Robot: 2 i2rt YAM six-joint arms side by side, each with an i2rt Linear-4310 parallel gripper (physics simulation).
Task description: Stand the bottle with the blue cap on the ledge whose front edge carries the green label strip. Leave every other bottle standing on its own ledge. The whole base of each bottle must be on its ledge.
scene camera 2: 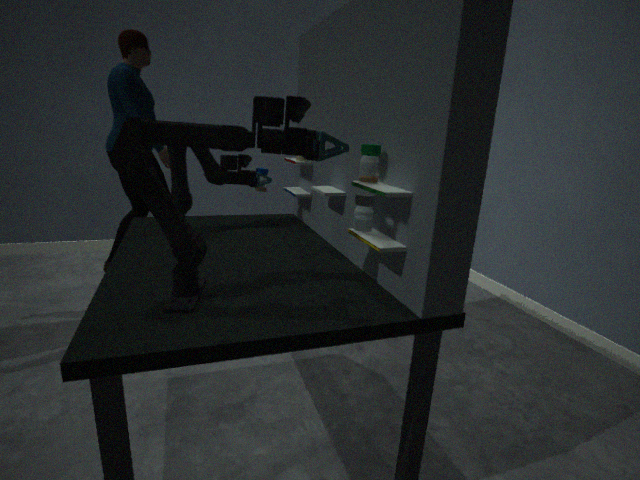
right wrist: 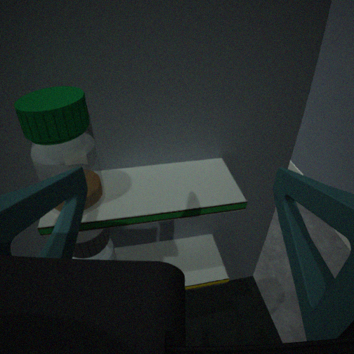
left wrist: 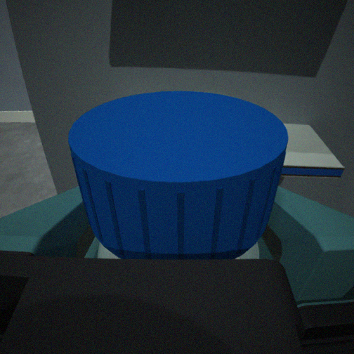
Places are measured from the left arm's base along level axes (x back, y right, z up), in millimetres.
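Pixels of known places: left gripper, between the fingertips: (scene camera 2: 271, 179); right gripper, between the fingertips: (scene camera 2: 345, 147); right arm's base, origin of its link: (scene camera 2: 186, 295).
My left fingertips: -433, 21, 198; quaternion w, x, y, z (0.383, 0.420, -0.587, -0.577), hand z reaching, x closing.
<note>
Ahead of a thing's pixels: the offset from my left fingertips to its top centre, as dx, dy, dz. "*": to the spot under its first point. Level surfaces: height alone.
The blue-capped bottle {* +51, +8, +40} (scene camera 2: 262, 171) (left wrist: 178, 140) is upright, held in the air in front of the wall and off its ledge. My left gripper (scene camera 2: 265, 179) is shut on it below the cap. The ledge with the green strip {+190, +832, +97} (scene camera 2: 390, 189) (right wrist: 175, 187) carries a green-capped bottle {+170, +769, +202} (scene camera 2: 370, 164) (right wrist: 52, 115) at its left end in the right wrist view; the rest of its top is bare. My right gripper (scene camera 2: 347, 148) (right wrist: 179, 177) is open and empty, in front of this ledge. A dark-capped bottle {+172, +764, +62} (scene camera 2: 363, 217) (right wrist: 92, 246) stands on the yellow-strip ledge {+190, +832, -43} (scene camera 2: 385, 241) (right wrist: 200, 260) below.
The blue-strip ledge {-91, +83, -43} (scene camera 2: 297, 191) (left wrist: 310, 150) is empty. Beside it is another white ledge {+49, +458, +27} (scene camera 2: 328, 190). A red-strip ledge (scene camera 2: 295, 160) is higher, partly hidden by the right arm. The wall panel (scene camera 2: 361, 93) stands along the dark table {dz -198} (scene camera 2: 248, 289). A person (scene camera 2: 129, 98) stands behind the arms.
</note>
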